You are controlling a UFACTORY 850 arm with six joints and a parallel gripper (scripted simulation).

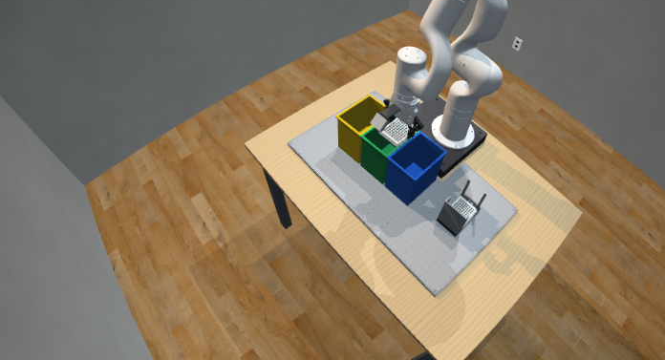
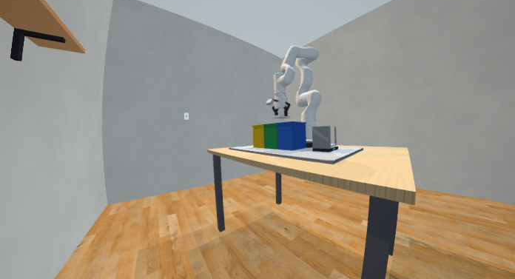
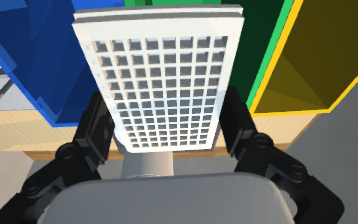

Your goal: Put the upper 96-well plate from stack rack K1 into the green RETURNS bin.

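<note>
My hand is 40 mm to the left of the green bin and 150 mm above it. The rest, counted from my hand: blue bin (90 mm to the left, 150 mm below); then yellow bin (10 mm ahead, 170 mm to the right, 150 mm below).
</note>
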